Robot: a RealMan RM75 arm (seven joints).
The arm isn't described. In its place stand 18 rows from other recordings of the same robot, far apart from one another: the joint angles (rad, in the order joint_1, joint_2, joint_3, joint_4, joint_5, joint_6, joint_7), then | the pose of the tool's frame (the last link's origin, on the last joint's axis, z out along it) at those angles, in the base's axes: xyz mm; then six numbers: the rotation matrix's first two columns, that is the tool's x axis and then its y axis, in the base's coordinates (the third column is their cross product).
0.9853 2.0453 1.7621 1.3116 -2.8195 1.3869 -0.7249 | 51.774, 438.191, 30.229, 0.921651, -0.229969, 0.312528, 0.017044, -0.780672, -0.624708
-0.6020 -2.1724 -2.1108 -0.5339 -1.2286 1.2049 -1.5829 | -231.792, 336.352, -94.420, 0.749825, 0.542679, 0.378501, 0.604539, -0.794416, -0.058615
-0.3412 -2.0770 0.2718 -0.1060 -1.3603 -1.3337 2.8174 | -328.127, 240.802, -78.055, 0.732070, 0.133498, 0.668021, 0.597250, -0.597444, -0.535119
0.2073 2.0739 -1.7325 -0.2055 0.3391 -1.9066 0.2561 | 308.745, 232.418, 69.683, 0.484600, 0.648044, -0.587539, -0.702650, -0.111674, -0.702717
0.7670 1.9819 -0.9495 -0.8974 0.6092 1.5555 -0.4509 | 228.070, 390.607, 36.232, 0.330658, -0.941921, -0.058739, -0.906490, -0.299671, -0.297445
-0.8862 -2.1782 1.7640 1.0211 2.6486 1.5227 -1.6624 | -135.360, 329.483, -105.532, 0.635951, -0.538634, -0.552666, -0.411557, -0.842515, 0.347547
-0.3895 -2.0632 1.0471 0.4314 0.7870 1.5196 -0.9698 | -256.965, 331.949, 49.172, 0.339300, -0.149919, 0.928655, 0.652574, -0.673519, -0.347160
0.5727 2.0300 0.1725 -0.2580 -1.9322 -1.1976 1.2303 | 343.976, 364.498, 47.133, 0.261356, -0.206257, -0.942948, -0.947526, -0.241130, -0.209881
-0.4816 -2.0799 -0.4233 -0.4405 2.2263 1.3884 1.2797 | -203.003, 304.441, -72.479, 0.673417, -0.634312, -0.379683, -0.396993, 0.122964, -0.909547
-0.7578 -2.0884 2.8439 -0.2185 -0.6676 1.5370 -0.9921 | -225.537, 356.438, -32.336, 0.571232, 0.189085, 0.798712, 0.529832, -0.828151, -0.182877
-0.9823 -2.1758 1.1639 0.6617 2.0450 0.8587 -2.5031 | -86.053, 442.236, -84.167, 0.503169, 0.729958, 0.462583, 0.847919, -0.520390, -0.101135
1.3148 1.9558 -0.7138 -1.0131 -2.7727 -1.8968 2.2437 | 26.468, 433.383, 91.628, 0.891407, -0.412997, 0.186620, -0.356160, -0.893023, -0.275063
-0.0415 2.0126 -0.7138 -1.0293 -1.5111 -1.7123 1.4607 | 336.045, 203.096, 122.199, 0.653064, -0.244259, -0.716830, -0.650097, -0.666326, -0.365217
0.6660 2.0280 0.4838 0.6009 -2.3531 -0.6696 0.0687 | 179.496, 351.154, -134.192, 0.831796, -0.063704, -0.551415, -0.417188, -0.727032, -0.545324
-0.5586 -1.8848 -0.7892 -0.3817 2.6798 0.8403 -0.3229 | -283.876, 387.142, -19.086, 0.836164, 0.057542, 0.545453, 0.488474, -0.530412, -0.692861
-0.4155 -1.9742 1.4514 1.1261 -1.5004 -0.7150 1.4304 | -195.745, 407.774, 29.039, 0.891167, 0.156628, 0.425781, 0.410475, -0.678071, -0.609697
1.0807 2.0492 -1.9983 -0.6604 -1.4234 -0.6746 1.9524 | 39.101, 397.506, -139.371, 0.963574, -0.179570, -0.198189, -0.218670, -0.955648, -0.197281
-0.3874 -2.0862 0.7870 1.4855 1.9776 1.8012 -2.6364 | -196.346, 309.656, 105.797, 0.408008, 0.792603, 0.453112, 0.878610, -0.475769, 0.041084
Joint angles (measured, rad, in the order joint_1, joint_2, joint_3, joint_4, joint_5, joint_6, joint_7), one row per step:
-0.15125, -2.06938, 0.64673, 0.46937, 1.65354, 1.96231, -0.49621
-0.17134, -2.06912, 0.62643, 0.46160, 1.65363, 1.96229, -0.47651
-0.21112, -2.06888, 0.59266, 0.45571, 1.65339, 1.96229, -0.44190
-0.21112, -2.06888, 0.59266, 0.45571, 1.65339, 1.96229, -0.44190
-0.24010, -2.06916, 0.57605, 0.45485, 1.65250, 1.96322, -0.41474
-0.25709, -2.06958, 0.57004, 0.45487, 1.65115, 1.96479, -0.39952
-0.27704, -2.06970, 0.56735, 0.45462, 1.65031, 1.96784, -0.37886
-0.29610, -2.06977, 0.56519, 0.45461, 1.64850, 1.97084, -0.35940
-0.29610, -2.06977, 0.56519, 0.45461, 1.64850, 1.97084, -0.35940
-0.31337, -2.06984, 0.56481, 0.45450, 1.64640, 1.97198, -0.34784
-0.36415, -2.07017, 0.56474, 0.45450, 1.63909, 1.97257, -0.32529
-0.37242, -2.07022, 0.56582, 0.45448, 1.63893, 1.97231, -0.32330
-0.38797, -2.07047, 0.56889, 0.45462, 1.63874, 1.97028, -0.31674
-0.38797, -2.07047, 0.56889, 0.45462, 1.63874, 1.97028, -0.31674
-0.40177, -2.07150, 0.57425, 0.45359, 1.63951, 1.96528, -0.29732
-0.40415, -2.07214, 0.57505, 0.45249, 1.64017, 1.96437, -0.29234
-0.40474, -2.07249, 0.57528, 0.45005, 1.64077, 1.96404, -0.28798
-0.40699, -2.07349, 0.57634, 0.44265, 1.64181, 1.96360, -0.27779
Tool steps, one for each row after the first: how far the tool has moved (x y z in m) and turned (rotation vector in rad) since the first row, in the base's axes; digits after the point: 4 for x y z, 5 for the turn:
0.0025, 0.0064, 0.0016, 0.02839, 0.00129, -0.01624
0.0084, 0.0194, 0.0052, 0.08025, 0.00824, -0.05381
0.0084, 0.0194, 0.0052, 0.08025, 0.00824, -0.05381
0.0138, 0.0286, 0.0072, 0.11457, 0.01589, -0.08809
0.0175, 0.0338, 0.0080, 0.13187, 0.01948, -0.11052
0.0222, 0.0394, 0.0085, 0.14973, 0.02515, -0.14125
0.0268, 0.0447, 0.0091, 0.16742, 0.02992, -0.17064
0.0268, 0.0447, 0.0091, 0.16742, 0.02992, -0.17064
0.0311, 0.0496, 0.0094, 0.17831, 0.03206, -0.19372
0.0440, 0.0639, 0.0101, 0.20270, 0.03366, -0.25427
0.0462, 0.0660, 0.0100, 0.20364, 0.03391, -0.26376
0.0503, 0.0702, 0.0094, 0.20688, 0.03670, -0.28238
0.0503, 0.0702, 0.0094, 0.20688, 0.03670, -0.28238
0.0540, 0.0739, 0.0080, 0.21696, 0.04623, -0.30373
0.0546, 0.0744, 0.0074, 0.21905, 0.04773, -0.30765
0.0548, 0.0743, 0.0068, 0.22050, 0.04802, -0.30894
0.0554, 0.0742, 0.0052, 0.22288, 0.04696, -0.31236

